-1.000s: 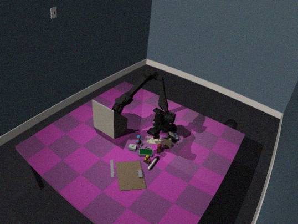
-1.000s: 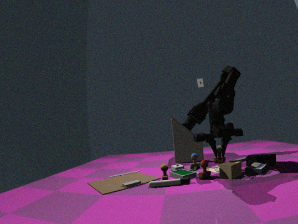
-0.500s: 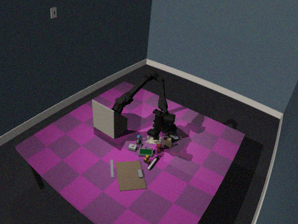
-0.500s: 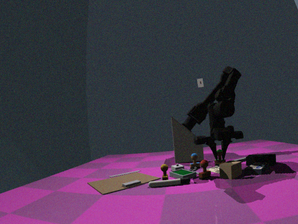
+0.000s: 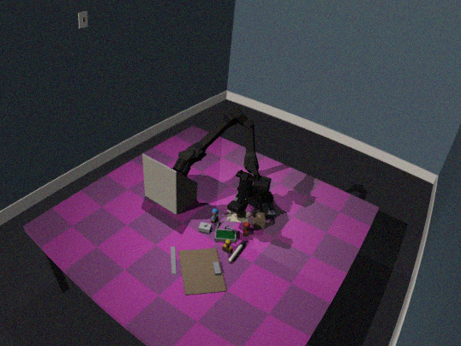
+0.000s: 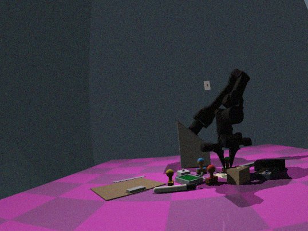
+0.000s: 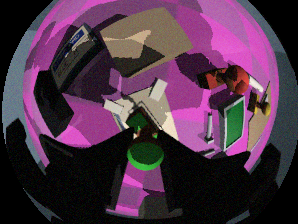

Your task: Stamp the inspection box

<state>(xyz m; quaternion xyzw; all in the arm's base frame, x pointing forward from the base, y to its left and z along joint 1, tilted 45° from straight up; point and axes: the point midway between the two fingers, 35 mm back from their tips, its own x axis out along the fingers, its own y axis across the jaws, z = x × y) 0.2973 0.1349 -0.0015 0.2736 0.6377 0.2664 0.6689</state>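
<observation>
Right now my gripper tip is 3 cm above the pale printed card and 1 cm past it. From my gripper tip the other things lie so: green-knobbed stamp: right at my gripper tip; cardboard box: 9 cm ahead, 1 cm to the left, 1 cm below; red-knobbed stamp: 8 cm to the right, 7 cm ahead, 1 cm below.
</observation>
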